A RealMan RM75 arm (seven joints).
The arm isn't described. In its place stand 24 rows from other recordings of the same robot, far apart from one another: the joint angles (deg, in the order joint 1, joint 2, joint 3, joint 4, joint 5, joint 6, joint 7), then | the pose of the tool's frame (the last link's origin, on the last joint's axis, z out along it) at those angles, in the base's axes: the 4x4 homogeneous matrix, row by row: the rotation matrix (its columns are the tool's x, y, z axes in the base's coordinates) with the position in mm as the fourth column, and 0 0 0 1 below.
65.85, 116.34, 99.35, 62.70, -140.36, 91.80, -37.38 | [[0.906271, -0.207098, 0.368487, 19.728], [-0.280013, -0.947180, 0.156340, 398.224], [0.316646, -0.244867, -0.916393, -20.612], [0, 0, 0, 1]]
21.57, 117.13, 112.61, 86.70, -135.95, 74.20, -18.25 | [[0.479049, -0.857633, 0.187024, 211.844], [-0.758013, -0.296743, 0.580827, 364.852], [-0.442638, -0.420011, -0.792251, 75.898], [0, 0, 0, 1]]
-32.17, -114.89, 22.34, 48.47, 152.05, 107.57, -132.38 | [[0.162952, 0.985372, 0.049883, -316.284], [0.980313, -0.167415, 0.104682, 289.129], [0.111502, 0.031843, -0.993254, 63.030], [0, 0, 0, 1]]
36.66, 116.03, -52.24, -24.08, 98.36, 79.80, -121.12 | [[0.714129, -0.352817, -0.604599, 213.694], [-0.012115, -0.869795, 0.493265, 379.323], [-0.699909, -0.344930, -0.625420, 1.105], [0, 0, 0, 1]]
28.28, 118.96, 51.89, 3.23, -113.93, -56.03, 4.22 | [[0.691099, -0.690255, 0.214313, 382.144], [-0.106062, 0.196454, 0.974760, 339.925], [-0.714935, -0.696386, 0.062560, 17.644], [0, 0, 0, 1]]
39.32, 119.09, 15.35, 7.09, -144.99, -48.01, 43.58 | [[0.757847, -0.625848, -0.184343, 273.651], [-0.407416, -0.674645, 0.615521, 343.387], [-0.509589, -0.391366, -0.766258, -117.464], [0, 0, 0, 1]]
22.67, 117.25, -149.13, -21.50, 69.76, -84.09, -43.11 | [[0.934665, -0.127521, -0.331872, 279.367], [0.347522, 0.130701, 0.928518, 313.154], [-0.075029, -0.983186, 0.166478, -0.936], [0, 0, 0, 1]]
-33.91, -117.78, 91.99, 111.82, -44.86, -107.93, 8.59 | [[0.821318, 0.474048, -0.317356, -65.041], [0.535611, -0.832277, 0.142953, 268.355], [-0.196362, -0.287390, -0.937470, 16.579], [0, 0, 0, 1]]
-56.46, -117.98, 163.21, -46.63, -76.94, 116.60, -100.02 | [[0.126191, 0.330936, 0.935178, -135.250], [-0.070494, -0.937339, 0.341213, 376.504], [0.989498, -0.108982, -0.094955, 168.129], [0, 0, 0, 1]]
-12.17, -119.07, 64.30, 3.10, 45.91, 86.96, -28.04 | [[0.611460, 0.710528, 0.348234, -347.917], [0.034764, -0.463789, 0.885263, 223.792], [0.790511, -0.529197, -0.308290, -25.859], [0, 0, 0, 1]]
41.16, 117.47, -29.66, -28.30, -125.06, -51.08, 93.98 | [[0.652776, -0.756513, 0.039636, 297.844], [-0.553460, -0.440534, 0.706832, 422.608], [-0.517267, -0.483340, -0.706270, 12.177], [0, 0, 0, 1]]
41.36, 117.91, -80.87, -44.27, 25.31, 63.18, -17.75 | [[0.453691, -0.683166, 0.572231, 264.471], [-0.889119, -0.390427, 0.238818, 387.508], [0.060262, -0.617131, -0.784549, -42.137], [0, 0, 0, 1]]
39.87, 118.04, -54.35, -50.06, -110.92, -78.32, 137.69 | [[0.414939, -0.852177, -0.318779, 168.825], [-0.781343, -0.513265, 0.355052, 400.948], [-0.466185, 0.101751, -0.878816, 13.059], [0, 0, 0, 1]]
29.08, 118.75, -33.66, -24.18, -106.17, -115.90, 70.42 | [[0.525654, -0.259041, -0.810299, 233.176], [-0.292480, -0.949476, 0.113797, 265.509], [-0.798838, 0.177178, -0.574861, 5.211], [0, 0, 0, 1]]
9.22, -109.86, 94.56, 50.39, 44.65, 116.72, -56.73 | [[0.333490, 0.150708, 0.930630, -249.477], [0.000112, -0.987146, 0.159820, 124.148], [0.942754, -0.053194, -0.329220, 48.541], [0, 0, 0, 1]]
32.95, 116.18, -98.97, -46.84, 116.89, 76.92, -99.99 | [[0.755381, -0.104129, -0.646959, 116.655], [-0.163092, -0.986101, -0.031711, 311.745], [-0.634665, 0.129468, -0.761865, -66.964], [0, 0, 0, 1]]
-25.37, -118.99, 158.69, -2.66, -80.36, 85.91, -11.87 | [[0.720372, 0.640645, 0.265780, -335.345], [-0.293688, -0.065401, 0.953661, 310.574], [0.628340, -0.765047, 0.141037, 43.011], [0, 0, 0, 1]]
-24.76, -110.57, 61.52, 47.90, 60.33, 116.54, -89.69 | [[0.436288, 0.006216, 0.899786, -174.116], [0.097344, -0.994433, -0.040330, 285.082], [0.894526, 0.105185, -0.434464, 108.088], [0, 0, 0, 1]]
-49.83, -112.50, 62.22, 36.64, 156.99, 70.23, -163.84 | [[0.273243, 0.799355, -0.535136, -259.737], [0.958342, -0.178105, 0.223292, 420.445], [0.083179, -0.573856, -0.814721, 14.694], [0, 0, 0, 1]]
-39.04, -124.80, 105.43, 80.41, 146.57, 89.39, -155.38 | [[0.820370, 0.316796, -0.476060, -103.998], [0.379008, -0.924620, 0.037834, 291.177], [-0.428188, -0.211469, -0.878599, -97.326], [0, 0, 0, 1]]
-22.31, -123.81, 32.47, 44.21, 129.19, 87.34, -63.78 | [[0.914812, 0.353762, 0.194864, -318.186], [0.261309, -0.886318, 0.382306, 282.102], [0.307957, -0.298818, -0.903255, -13.129], [0, 0, 0, 1]]
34.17, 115.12, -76.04, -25.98, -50.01, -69.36, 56.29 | [[0.627927, -0.468499, -0.621463, 201.356], [0.000714, -0.798169, 0.602433, 392.089], [-0.778272, -0.378727, -0.500858, -0.345], [0, 0, 0, 1]]
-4.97, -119.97, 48.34, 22.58, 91.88, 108.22, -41.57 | [[0.605338, 0.403564, 0.686077, -310.939], [0.065786, -0.884357, 0.462152, 162.650], [0.793245, -0.234624, -0.561884, -18.727], [0, 0, 0, 1]]
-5.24, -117.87, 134.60, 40.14, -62.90, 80.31, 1.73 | [[0.467553, 0.879963, 0.084026, -301.533], [-0.344547, 0.093877, 0.934063, 260.066], [0.814053, -0.465675, 0.347081, 11.731], [0, 0, 0, 1]]
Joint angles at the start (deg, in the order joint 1, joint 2, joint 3, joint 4, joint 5, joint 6, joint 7):
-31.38 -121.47 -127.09 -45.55 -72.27 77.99 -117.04
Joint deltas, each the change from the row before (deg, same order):
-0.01 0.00 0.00 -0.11 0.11 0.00 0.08
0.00 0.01 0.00 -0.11 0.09 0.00 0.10
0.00 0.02 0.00 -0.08 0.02 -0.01 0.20
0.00 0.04 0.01 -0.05 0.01 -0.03 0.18
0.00 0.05 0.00 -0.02 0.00 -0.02 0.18
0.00 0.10 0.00 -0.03 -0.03 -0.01 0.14
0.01 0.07 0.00 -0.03 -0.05 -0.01 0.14
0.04 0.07 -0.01 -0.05 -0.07 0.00 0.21
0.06 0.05 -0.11 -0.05 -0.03 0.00 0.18
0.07 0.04 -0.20 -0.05 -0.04 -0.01 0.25
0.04 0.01 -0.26 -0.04 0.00 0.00 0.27
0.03 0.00 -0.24 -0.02 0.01 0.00 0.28
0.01 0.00 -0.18 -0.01 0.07 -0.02 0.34
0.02 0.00 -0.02 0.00 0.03 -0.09 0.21
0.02 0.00 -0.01 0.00 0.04 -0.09 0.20
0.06 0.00 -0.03 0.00 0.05 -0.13 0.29
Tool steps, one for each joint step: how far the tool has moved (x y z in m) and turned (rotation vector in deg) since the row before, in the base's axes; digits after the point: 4 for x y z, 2 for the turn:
0.0001 0.0001 0.0002 0.06 0.16 -0.15
0.0000 0.0001 0.0003 0.08 0.16 -0.16
0.0001 0.0002 0.0004 0.13 0.14 -0.22
-0.0001 0.0002 0.0004 0.13 0.14 -0.18
-0.0002 0.0002 0.0004 0.12 0.13 -0.16
-0.0003 0.0003 0.0008 0.14 0.12 -0.14
-0.0002 0.0002 0.0006 0.13 0.08 -0.13
-0.0003 0.0002 0.0007 0.18 0.09 -0.17
-0.0005 0.0001 0.0008 0.21 0.05 -0.07
-0.0007 0.0002 0.0011 0.31 0.03 -0.07
-0.0005 0.0002 0.0009 0.32 0.01 -0.08
-0.0005 0.0002 0.0008 0.28 0.02 -0.10
-0.0004 0.0002 0.0005 0.24 0.13 -0.18
-0.0003 0.0001 0.0001 0.15 0.14 -0.10
-0.0003 0.0001 0.0000 0.13 0.15 -0.10
-0.0007 0.0000 0.0001 0.20 0.20 -0.10

